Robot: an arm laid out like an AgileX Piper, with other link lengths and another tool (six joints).
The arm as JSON. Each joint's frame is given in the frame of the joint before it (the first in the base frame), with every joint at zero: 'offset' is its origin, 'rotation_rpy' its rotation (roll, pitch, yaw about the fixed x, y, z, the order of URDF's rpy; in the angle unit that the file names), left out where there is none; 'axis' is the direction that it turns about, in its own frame. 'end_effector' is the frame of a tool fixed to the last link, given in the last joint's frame.
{
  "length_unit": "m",
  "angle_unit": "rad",
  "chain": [
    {
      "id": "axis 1",
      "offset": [
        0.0,
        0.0,
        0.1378
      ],
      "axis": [
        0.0,
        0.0,
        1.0
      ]
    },
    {
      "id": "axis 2",
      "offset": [
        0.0,
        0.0,
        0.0
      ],
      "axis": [
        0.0,
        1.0,
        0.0
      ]
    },
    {
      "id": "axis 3",
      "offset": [
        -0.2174,
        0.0,
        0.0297
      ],
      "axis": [
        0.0,
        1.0,
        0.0
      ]
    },
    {
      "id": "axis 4",
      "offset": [
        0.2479,
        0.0,
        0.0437
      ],
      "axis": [
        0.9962,
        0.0,
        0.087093
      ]
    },
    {
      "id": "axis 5",
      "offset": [
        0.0,
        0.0,
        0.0
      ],
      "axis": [
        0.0,
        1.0,
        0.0
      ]
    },
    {
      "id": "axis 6",
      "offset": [
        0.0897,
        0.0,
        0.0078
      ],
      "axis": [
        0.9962,
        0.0,
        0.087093
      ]
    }
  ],
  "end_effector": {
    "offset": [
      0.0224,
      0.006,
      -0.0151
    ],
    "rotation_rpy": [
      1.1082,
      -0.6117,
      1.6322
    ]
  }
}
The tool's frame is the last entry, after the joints.
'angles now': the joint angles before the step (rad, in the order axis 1, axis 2, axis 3, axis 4, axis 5, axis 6). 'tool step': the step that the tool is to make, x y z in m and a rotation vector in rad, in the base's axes. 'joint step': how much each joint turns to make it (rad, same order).
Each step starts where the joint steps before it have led.
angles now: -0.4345 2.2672 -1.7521 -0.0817 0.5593 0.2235
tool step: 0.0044 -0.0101 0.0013 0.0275 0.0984 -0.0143
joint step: -0.0119 0.0883 -0.1738 -0.0057 0.1863 -0.0117
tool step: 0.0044 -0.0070 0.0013 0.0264 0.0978 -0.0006
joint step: -0.0055 0.1036 -0.1984 -0.0045 0.1936 -0.0223
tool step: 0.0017 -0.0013 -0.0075 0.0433 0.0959 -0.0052
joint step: 0.0000 0.1123 -0.1783 0.0041 0.1709 -0.0113
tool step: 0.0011 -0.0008 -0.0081 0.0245 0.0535 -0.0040
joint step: -0.0001 0.0857 -0.1255 0.0013 0.0986 -0.0049
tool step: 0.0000 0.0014 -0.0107 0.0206 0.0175 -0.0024
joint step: 0.0001 0.0334 -0.0191 0.0111 0.0105 0.0000
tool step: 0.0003 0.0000 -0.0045 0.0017 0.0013 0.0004
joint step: 0.0000 0.0099 -0.0003 0.0009 -0.0077 0.0001
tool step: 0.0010 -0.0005 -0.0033 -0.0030 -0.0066 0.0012
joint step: -0.0001 0.0070 0.0004 0.0000 -0.0148 -0.0002
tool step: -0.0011 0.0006 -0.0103 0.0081 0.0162 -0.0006
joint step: 0.0001 0.0215 0.0012 -0.0001 -0.0045 0.0010
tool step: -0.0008 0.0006 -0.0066 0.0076 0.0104 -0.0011
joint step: -0.0001 0.0145 -0.0005 0.0022 -0.0012 0.0006
